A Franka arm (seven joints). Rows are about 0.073 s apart.
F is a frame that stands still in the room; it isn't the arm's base.
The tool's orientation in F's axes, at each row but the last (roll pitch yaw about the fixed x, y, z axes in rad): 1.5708 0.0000 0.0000; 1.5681 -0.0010 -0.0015; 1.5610 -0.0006 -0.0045; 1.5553 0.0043 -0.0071; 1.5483 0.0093 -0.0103; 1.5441 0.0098 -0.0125; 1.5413 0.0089 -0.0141; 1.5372 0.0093 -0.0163
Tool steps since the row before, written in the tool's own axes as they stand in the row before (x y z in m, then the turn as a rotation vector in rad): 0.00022 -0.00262 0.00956 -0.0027 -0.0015 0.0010; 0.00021 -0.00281 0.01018 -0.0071 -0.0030 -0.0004; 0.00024 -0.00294 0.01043 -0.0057 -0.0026 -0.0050; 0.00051 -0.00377 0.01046 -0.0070 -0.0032 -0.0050; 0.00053 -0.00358 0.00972 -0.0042 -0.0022 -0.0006; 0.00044 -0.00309 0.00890 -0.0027 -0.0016 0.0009; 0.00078 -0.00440 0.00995 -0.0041 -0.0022 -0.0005; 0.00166 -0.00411 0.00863 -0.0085 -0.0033 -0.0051
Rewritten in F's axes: 0.00022 -0.00956 -0.00262 -0.0027 -0.0010 -0.0015; 0.00020 -0.01019 -0.00278 -0.0071 0.0004 -0.0030; 0.00019 -0.01046 -0.00284 -0.0057 0.0050 -0.0027; 0.00042 -0.01052 -0.00361 -0.0070 0.0050 -0.0032; 0.00040 -0.00980 -0.00337 -0.0042 0.0006 -0.0022; 0.00030 -0.00898 -0.00286 -0.0027 -0.0009 -0.0015; 0.00060 -0.01008 -0.00411 -0.0041 0.0005 -0.0022; 0.00148 -0.00879 -0.00383 -0.0084 0.0051 -0.0034
